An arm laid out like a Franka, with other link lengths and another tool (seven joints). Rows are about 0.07 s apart.
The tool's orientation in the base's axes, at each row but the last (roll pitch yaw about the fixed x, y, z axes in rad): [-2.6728 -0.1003 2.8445]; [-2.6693 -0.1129 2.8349]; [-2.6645 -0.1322 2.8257]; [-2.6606 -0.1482 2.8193]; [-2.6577 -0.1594 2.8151]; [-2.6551 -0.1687 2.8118]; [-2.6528 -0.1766 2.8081]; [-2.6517 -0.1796 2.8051]
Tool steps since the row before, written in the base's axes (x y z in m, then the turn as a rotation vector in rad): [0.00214 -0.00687 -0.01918 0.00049 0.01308 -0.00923]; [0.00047 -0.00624 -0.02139 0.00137 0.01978 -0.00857]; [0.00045 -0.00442 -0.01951 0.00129 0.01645 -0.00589]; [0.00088 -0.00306 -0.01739 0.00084 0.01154 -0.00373]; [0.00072 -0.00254 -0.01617 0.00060 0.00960 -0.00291]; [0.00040 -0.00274 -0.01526 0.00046 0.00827 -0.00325]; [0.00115 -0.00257 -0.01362 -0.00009 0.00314 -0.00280]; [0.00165 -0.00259 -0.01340 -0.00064 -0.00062 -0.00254]
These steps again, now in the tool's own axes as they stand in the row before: [-0.00596 0.00314 0.01935 0.00242 0.01559 0.00278]; [-0.00473 0.00438 0.02133 0.00367 0.02127 -0.00072]; [-0.00436 0.00516 0.01883 0.00307 0.01716 -0.00172]; [-0.00435 0.00551 0.01623 0.00228 0.01184 -0.00154]; [-0.00404 0.00539 0.01493 0.00202 0.00974 -0.00142]; [-0.00381 0.00476 0.01426 0.00167 0.00872 -0.00056]; [-0.00429 0.00433 0.01250 0.00060 0.00398 0.00123]; [-0.00477 0.00432 0.01215 -0.00006 0.00051 0.00264]
